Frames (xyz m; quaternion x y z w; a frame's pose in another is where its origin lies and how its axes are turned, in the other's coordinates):
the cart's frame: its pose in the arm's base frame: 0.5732 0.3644 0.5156 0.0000 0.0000 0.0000 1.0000
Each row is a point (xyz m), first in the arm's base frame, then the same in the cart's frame.
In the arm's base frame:
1: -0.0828 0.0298 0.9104
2: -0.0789 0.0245 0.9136
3: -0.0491 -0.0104 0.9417
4: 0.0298 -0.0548 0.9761
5: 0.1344 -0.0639 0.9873
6: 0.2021 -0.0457 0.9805
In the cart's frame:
1: -0.6560 -0.3346 0.3948
2: -0.6521 -0.3399 0.3980
3: -0.6223 -0.3748 0.4261
4: -0.5434 -0.4192 0.4605
5: -0.4388 -0.4283 0.4717
6: -0.3711 -0.4101 0.4649

